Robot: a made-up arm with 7 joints.
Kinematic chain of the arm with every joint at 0, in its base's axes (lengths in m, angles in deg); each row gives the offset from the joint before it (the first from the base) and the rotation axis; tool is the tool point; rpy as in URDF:
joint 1: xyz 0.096 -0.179 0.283 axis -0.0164 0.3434 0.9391
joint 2: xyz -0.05 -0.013 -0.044 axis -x
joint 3: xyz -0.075 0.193 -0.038 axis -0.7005 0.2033 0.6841
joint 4: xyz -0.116 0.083 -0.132 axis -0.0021 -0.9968 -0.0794
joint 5: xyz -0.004 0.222 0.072 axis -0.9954 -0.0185 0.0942
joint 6: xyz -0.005 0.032 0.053 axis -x
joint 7: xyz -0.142 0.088 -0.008 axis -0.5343 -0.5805 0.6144
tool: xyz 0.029 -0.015 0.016 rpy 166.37 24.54 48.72
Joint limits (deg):
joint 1: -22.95..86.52
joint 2: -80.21..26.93
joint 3: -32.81..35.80
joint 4: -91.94..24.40
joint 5: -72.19..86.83
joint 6: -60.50..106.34
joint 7: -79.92..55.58
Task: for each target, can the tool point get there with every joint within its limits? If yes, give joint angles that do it. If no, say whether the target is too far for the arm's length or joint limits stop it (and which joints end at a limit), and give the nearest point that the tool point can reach.
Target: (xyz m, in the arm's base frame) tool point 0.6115 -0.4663 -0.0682
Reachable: no: joint limits stop it (at a limit: joint 1, joint 2, joint 3, joint 4, joint 5, joint 7) | nearest point 0.2803 0.1083 0.1536 | short by 0.699 m
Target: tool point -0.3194 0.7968 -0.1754
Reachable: no: too far | nearest point -0.1869 0.4810 -0.0431 | short by 0.367 m
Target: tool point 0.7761 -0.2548 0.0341
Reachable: no: joint limits stop it (at a limit: joint 1, joint 2, joint 3, joint 4, joint 7) | nearest point 0.3239 0.1409 0.1634 | short by 0.615 m
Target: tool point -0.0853 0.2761 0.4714
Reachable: yes | joints 12.06 -8.05 -23.59 -57.09 -19.29 -45.23 -69.29
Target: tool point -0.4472 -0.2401 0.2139
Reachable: yes | joints 56.55 14.07 26.69 -81.91 70.93 59.21 -64.33
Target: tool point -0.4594 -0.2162 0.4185
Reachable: yes | joints 61.81 -6.40 4.80 -70.00 72.87 60.85 37.45
